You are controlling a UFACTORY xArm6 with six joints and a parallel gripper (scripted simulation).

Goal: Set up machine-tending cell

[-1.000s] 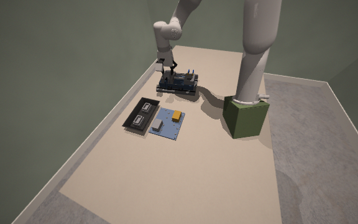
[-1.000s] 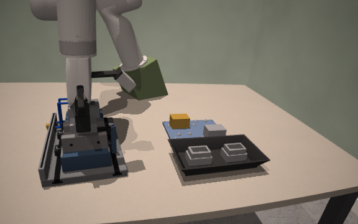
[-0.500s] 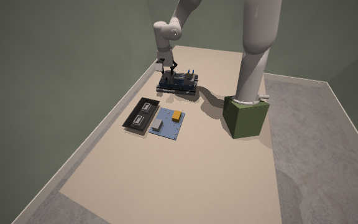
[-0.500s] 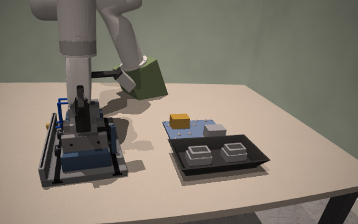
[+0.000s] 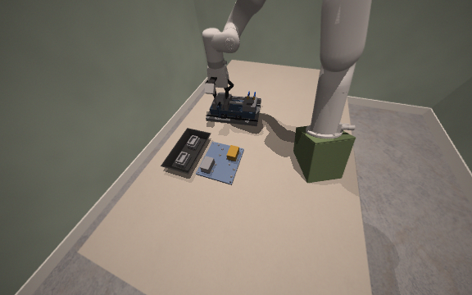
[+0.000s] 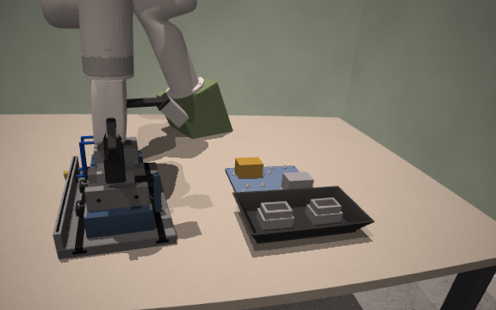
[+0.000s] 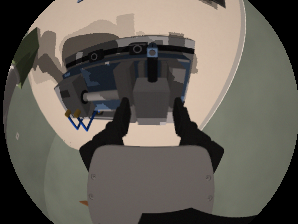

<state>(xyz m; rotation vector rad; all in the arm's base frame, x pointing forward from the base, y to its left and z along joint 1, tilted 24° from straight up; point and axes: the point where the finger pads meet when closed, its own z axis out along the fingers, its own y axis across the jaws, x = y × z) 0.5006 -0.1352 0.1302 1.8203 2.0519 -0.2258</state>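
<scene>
Right now my hand is 80 mm above the vise, 70 mm past it and 10 mm to the left of it. Round my hand: brass blank (290 mm to the left, 160 mm behind, 100 mm below).
</scene>
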